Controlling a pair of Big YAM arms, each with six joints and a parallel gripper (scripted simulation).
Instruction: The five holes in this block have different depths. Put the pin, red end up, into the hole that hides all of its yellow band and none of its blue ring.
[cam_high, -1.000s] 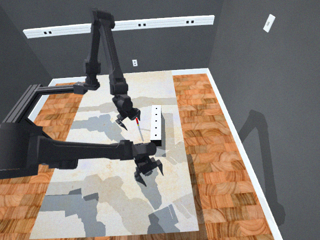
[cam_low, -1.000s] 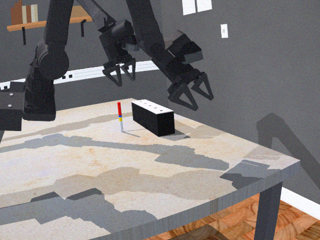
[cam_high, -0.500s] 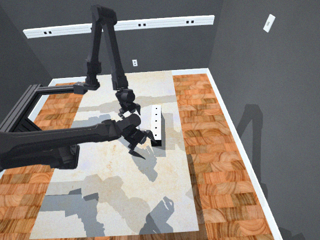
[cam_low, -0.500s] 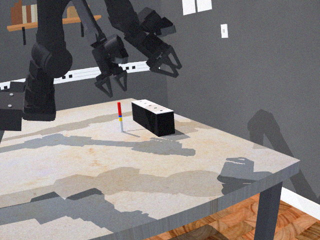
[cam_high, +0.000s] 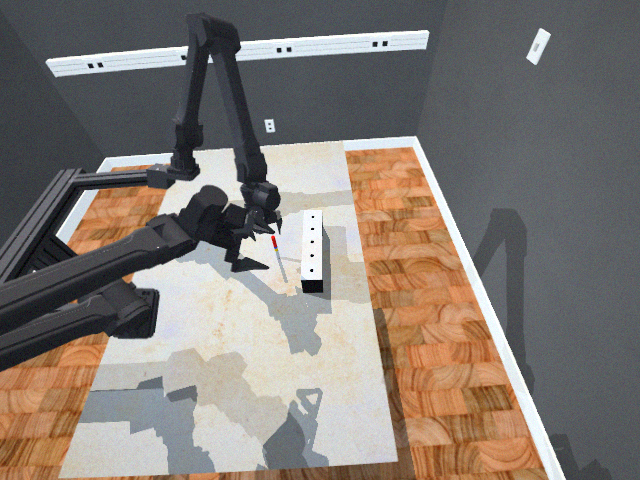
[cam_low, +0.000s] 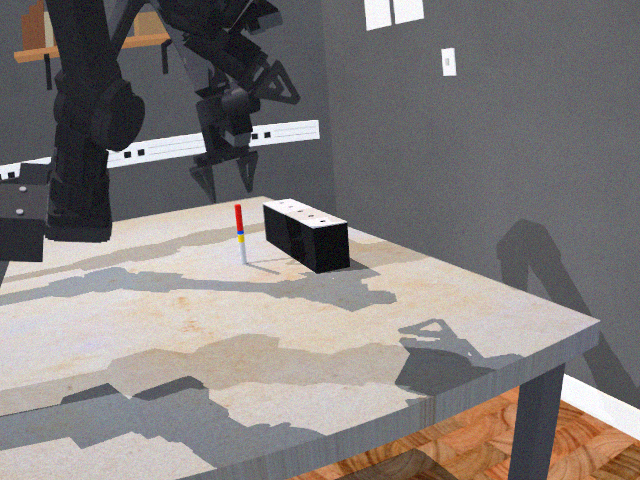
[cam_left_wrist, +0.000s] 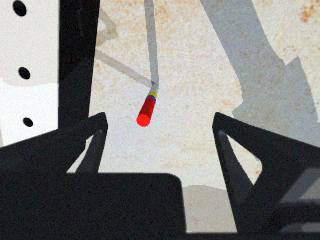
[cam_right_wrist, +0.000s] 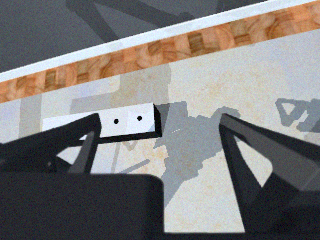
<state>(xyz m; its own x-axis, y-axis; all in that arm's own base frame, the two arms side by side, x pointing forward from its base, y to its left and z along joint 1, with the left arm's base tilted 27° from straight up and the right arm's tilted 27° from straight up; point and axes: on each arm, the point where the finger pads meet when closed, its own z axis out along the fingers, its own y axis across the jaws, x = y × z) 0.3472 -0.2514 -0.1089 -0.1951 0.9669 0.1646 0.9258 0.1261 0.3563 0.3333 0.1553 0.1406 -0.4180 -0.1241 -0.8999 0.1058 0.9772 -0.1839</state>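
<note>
Now: the pin 8 cm below my left hand, 2 cm ahead of it and 1 cm to the left of it. The rest, counted from my left hand: block: 15 cm ahead, 10 cm below.
</note>
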